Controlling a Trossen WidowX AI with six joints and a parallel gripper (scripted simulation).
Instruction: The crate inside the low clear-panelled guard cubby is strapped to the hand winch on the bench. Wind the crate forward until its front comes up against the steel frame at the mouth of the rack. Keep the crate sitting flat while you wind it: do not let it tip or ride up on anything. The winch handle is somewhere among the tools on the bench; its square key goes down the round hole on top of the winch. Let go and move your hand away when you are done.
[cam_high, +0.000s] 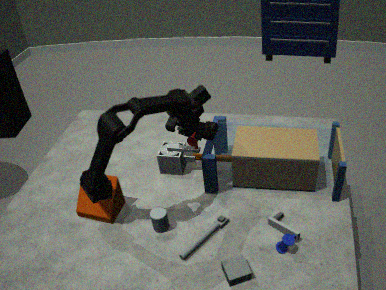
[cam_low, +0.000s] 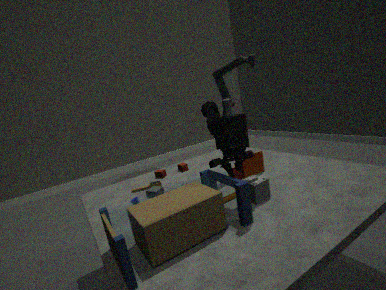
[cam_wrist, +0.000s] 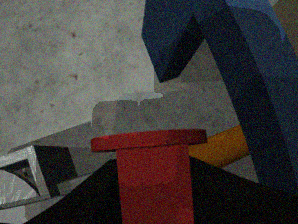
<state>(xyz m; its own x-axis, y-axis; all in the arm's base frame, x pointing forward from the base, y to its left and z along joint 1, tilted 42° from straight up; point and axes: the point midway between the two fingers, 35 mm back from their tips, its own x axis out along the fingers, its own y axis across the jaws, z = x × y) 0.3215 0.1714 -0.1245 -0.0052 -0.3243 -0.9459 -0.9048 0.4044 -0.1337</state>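
My gripper tip is 40 mm past the winch handle with red knob, 10 mm to the left of it and 30 mm above it. Also, from my gripper tip: red handle: 10 mm behind, 20 mm to the right; then blue knob: 300 mm ahead, 400 mm to the right, 100 mm below; then grey winch: 120 mm behind, 10 mm to the right, 100 mm below.
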